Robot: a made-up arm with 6 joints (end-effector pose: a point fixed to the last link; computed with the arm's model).
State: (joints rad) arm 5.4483 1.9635 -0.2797 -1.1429 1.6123 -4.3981
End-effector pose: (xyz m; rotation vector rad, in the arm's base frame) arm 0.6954 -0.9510 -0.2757 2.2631 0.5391 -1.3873
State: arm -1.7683 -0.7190 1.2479 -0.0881 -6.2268 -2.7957
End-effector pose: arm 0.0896 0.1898 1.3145 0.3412 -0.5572 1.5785
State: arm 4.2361 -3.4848 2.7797 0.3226 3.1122 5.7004
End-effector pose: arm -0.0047 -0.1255 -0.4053 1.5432 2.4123 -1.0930
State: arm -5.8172 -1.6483 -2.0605 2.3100 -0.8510 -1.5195
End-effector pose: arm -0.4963 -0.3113 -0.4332 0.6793 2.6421 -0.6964
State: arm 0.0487 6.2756 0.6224 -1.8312 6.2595 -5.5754
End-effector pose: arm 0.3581 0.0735 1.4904 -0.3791 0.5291 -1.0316
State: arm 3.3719 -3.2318 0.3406 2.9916 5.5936 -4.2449
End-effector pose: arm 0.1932 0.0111 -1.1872 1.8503 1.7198 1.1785
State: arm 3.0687 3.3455 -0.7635 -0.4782 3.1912 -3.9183
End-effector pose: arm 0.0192 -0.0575 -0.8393 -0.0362 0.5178 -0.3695
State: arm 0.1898 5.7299 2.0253 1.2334 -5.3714 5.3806
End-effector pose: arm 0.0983 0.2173 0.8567 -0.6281 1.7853 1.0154
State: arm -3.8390 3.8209 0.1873 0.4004 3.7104 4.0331
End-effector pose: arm 0.4999 -0.4336 -0.7225 -0.9584 -1.0314 -0.2710
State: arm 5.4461 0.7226 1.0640 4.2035 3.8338 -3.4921
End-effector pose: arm 0.6611 -0.4964 0.6482 -0.0516 -2.2250 -1.9108
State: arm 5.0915 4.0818 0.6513 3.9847 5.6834 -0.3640
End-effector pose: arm -0.3411 1.2142 -0.2305 -0.5923 1.2406 1.7826
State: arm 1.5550 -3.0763 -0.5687 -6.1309 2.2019 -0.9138
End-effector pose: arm -0.0755 -0.0267 -1.0087 1.3551 -0.5122 0.3637
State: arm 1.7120 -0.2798 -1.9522 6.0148 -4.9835 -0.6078
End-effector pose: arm 0.0993 -0.7168 0.7777 1.0107 -0.1263 1.0669
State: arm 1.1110 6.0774 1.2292 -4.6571 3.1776 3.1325
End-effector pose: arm -0.0181 0.0641 1.0856 -0.4778 -2.5165 1.3980
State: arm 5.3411 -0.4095 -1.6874 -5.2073 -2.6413 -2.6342
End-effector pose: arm -0.3403 0.4179 0.7294 1.2445 -0.6780 1.1387
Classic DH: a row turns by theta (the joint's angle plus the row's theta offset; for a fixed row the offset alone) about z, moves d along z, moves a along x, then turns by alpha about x. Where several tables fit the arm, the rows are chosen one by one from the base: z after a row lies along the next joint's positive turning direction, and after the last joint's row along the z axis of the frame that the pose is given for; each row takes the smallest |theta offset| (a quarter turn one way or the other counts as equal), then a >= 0, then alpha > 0; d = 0 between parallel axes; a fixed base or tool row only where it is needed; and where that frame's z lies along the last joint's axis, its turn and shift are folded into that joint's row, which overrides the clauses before.
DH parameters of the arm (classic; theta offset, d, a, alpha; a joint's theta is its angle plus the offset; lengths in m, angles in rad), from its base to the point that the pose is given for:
joint 1: 0 0.1624 0 -1.5708
joint 2: -1.5708 0 0.8098 0
joint 3: 1.5708 0.0516 0 1.5708
joint 4: 0 0.4433 0 -1.5708
joint 5: 0 0 0 1.5708
joint 6: 0 0.192 0 0

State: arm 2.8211 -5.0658 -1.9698 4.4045 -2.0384 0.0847
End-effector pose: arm -0.5934 -0.0295 0.7386 1.0707 -1.3408 0.0597
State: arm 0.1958 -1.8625 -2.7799 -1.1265 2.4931 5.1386
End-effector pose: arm -0.4698 -0.1473 -0.1405 0.6752 -1.6825 0.5811
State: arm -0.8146 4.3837 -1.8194 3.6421 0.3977 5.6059
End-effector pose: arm -0.2445 0.2824 -0.5832 2.2312 -0.8124 0.9286
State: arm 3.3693 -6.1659 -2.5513 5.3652 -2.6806 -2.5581
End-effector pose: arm 0.0681 -0.1068 0.7267 -0.3393 -1.1469 1.6806
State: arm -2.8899 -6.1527 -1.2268 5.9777 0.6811 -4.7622
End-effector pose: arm 0.3611 0.0771 1.3386 -0.5237 0.0574 -1.5344
